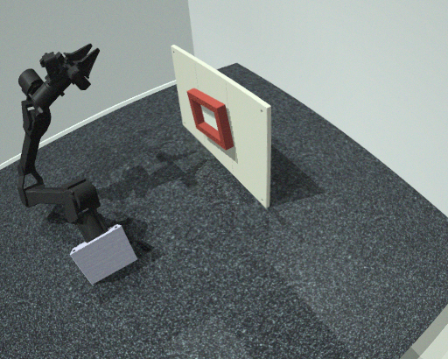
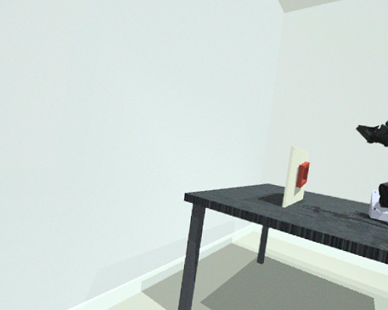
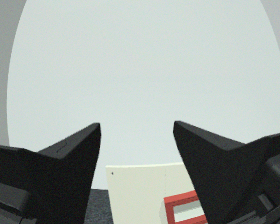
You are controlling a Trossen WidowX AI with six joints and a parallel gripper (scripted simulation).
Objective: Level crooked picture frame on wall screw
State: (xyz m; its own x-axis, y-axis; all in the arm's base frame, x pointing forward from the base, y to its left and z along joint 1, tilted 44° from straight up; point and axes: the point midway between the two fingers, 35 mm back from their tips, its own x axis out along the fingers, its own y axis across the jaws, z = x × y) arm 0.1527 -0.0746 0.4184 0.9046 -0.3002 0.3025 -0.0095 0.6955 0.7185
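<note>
The picture frame is 27 cm below my gripper tip, 22 cm ahead of it and 16 cm to the right of it. Round my gripper tip: wall board: 28 cm below, 23 cm ahead, 16 cm to the right.
</note>
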